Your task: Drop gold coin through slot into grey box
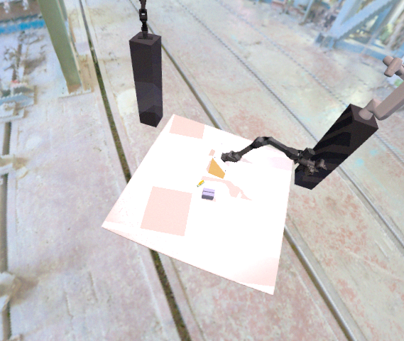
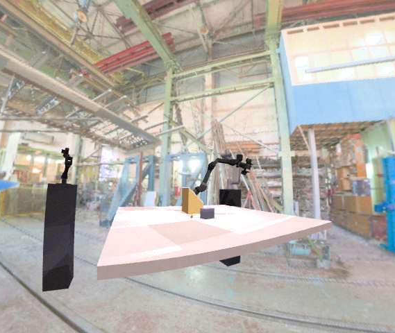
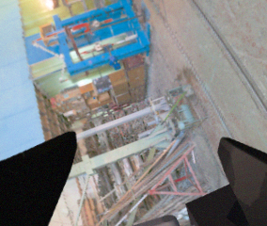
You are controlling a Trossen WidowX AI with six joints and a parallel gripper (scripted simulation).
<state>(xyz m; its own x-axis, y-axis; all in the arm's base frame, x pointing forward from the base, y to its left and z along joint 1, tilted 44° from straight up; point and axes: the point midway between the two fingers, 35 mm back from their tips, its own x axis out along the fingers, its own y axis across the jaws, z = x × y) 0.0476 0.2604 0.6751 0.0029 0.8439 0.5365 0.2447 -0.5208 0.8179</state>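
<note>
My gripper tip is 14 cm short of the gold coin, 81 cm to the left of it and 42 cm above it.
</note>
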